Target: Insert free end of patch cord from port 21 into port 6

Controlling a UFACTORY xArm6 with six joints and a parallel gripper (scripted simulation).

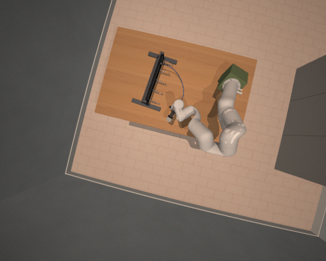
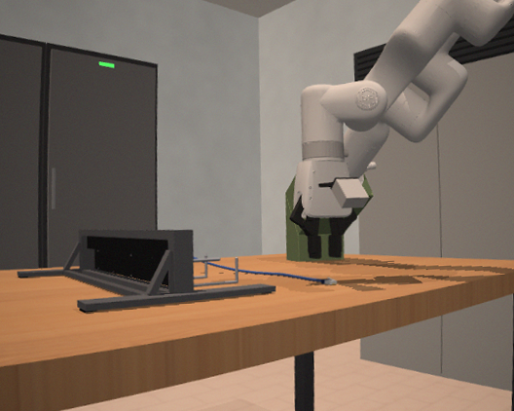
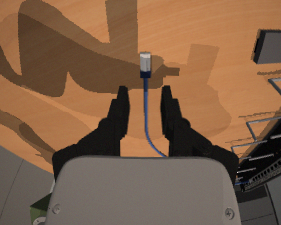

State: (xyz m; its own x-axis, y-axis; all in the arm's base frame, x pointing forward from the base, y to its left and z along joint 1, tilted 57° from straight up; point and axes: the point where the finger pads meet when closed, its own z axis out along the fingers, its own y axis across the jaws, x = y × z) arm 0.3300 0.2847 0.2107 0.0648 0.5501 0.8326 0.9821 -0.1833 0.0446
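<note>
Right now the plug is 6 cm below my hand and 2 cm to the left of it.
</note>
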